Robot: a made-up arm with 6 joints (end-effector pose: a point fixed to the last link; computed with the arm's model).
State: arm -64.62 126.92 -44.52 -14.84 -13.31 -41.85
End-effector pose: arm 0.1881 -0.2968 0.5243 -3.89 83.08 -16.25
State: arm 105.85 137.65 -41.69 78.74 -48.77 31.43
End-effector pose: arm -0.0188 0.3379 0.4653 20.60 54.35 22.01
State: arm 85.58 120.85 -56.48 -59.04 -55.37 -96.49
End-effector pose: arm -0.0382 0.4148 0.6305 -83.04 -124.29 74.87
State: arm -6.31 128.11 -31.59 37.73 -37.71 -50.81
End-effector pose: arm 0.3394 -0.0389 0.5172 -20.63 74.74 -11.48
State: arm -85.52 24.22 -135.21 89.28 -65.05 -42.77
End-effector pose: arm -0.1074 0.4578 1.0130 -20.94 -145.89 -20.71
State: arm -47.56 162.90 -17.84 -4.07 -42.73 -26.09
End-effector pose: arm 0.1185 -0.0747 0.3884 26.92 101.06 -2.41
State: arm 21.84 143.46 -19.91 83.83 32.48 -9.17
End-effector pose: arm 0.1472 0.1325 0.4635 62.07 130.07 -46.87
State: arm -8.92 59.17 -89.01 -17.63 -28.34 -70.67
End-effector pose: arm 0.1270 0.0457 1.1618 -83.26 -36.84 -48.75
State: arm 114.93 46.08 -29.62 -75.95 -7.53 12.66
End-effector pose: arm -0.0401 0.1751 0.8402 -58.73 -53.69 112.37
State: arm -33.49 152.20 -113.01 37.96 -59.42 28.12
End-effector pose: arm 0.5110 -0.3576 0.6255 43.74 -40.34 -41.53
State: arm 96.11 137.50 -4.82 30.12 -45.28 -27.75
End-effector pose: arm 0.0264 0.1772 0.4871 -87.40 57.99 61.37
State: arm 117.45 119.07 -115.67 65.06 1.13 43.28
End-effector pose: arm -0.2610 0.4839 0.9122 66.51 110.11 89.21
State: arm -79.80 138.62 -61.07 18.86 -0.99 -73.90
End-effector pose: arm 0.1185 -0.3981 0.4831 13.30 89.35 -26.46
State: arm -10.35 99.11 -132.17 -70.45 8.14 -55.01
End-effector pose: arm 0.3702 -0.0498 1.1468 -114.69 11.29 -54.10
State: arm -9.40 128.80 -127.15 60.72 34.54 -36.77
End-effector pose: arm 0.5826 -0.0224 0.8864 23.35 25.69 26.39
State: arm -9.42 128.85 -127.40 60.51 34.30 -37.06
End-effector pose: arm 0.5828 -0.0230 0.8875 22.80 25.39 26.17
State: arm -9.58 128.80 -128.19 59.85 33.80 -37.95
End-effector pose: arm 0.5822 -0.0252 0.8928 21.03 24.41 25.59
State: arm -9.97 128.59 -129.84 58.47 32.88 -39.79
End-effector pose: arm 0.5798 -0.0301 0.9047 17.31 22.34 24.35
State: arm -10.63 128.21 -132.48 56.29 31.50 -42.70
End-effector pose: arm 0.5749 -0.0377 0.9243 11.45 19.08 22.22
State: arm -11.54 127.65 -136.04 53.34 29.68 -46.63
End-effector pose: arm 0.5660 -0.0473 0.9512 3.60 14.77 18.96
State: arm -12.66 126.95 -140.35 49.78 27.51 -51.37
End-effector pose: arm 0.5521 -0.0576 0.9835 -5.75 9.72 14.43
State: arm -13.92 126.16 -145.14 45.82 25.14 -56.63
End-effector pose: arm 0.5330 -0.0670 1.0186 -15.94 4.39 8.64
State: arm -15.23 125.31 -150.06 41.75 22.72 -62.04
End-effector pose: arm 0.5095 -0.0743 1.0533 -26.16 -0.77 1.88
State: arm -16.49 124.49 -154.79 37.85 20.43 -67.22
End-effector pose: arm 0.4837 -0.0787 1.0846 -35.65 -5.37 -5.36
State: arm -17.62 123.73 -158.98 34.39 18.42 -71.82
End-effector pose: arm 0.4583 -0.0806 1.1104 -43.79 -9.13 -12.39
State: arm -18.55 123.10 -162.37 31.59 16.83 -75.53
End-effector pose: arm 0.4365 -0.0806 1.1298 -50.15 -11.92 -18.49
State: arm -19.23 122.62 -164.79 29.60 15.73 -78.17
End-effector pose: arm 0.4200 -0.0798 1.1428 -54.55 -13.76 -23.07
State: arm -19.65 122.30 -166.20 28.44 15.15 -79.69
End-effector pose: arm 0.4099 -0.0791 1.1502 -57.06 -14.77 -25.80
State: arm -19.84 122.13 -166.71 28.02 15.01 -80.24
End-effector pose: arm 0.4057 -0.0788 1.1531 -57.98 -15.11 -26.82
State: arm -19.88 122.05 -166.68 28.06 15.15 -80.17
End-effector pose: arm 0.4052 -0.0789 1.1534 -57.93 -15.07 -26.72
